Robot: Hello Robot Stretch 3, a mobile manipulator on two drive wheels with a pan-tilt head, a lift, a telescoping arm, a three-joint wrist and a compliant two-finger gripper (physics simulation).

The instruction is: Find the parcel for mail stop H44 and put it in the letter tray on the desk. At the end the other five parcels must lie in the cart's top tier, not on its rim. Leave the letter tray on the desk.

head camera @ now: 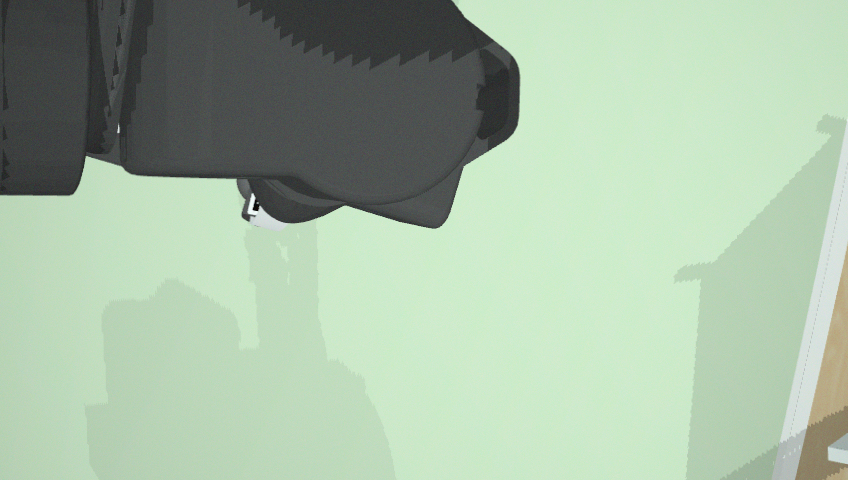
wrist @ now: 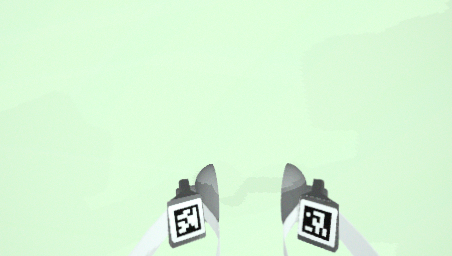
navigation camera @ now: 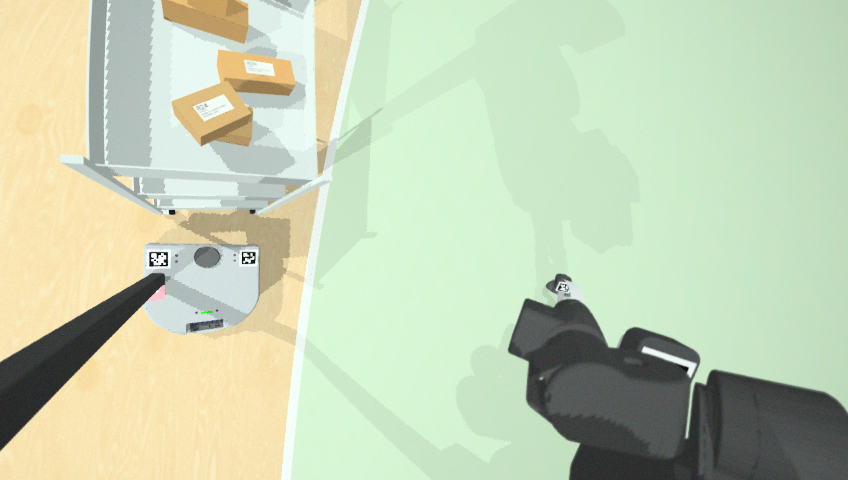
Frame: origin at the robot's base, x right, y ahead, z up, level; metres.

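Seen in the pictures: gripper, fingertip midpoint: (wrist: 249,184) (navigation camera: 552,302); robot's base at its link origin: (navigation camera: 207,256).
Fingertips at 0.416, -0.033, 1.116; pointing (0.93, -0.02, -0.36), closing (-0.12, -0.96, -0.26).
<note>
Pixels of each thing's top centre, then the offset from my fingertips to it, as dx, dy, dz. "pt": a spot on its surface instead.
- cart at a spot on its surface: (navigation camera: 202,172) pt -0.427, +0.204, -0.388
- further parcel at a spot on its surface: (navigation camera: 208,20) pt -0.446, +0.496, -0.418
The cart (navigation camera: 202,172) stands at the upper left of the navigation view, its top tier holding brown parcels. One labelled parcel (navigation camera: 205,121) rests tilted on another parcel (navigation camera: 241,135), which is mostly hidden. A labelled parcel (navigation camera: 257,74) lies beside them, and part of a further parcel (navigation camera: 208,20) shows at the top edge. The label codes are too small to read surely. My gripper (wrist: 249,184) (navigation camera: 560,286) is open, with nothing between its fingers, in front of the green wall and well to the right of the cart. The desk and letter tray do not show.
My base (navigation camera: 208,285) is on the wooden floor close to the cart's near end. The green wall (head camera: 565,327) (navigation camera: 428,255) (wrist: 225,90) runs alongside, with a white baseboard (head camera: 814,309) (navigation camera: 303,309). My dark wrist (head camera: 297,107) (navigation camera: 618,392) fills much of the head view's upper left.
</note>
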